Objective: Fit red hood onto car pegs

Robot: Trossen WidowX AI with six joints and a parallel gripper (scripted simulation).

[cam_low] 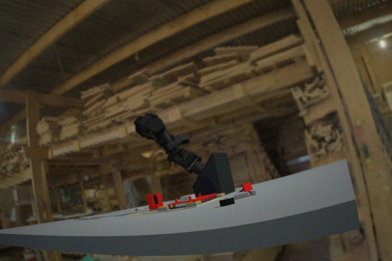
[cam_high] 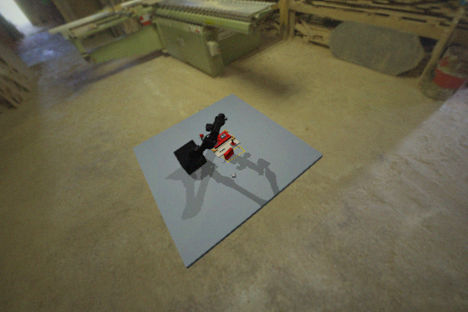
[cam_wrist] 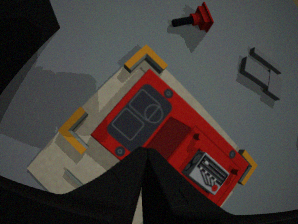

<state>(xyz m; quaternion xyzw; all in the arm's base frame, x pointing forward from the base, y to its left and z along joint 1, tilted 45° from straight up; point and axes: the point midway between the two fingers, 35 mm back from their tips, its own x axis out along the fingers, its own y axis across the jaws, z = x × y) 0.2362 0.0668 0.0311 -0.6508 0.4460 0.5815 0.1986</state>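
The red hood is 170 mm to the right of my gripper tip, 120 mm below it and 10 mm ahead of it. From my gripper tip the other things lie so: white piece (360 mm to the right, 150 mm below, 80 mm behind); then black wheel (280 mm ahead, 260 mm to the left, 140 mm below).
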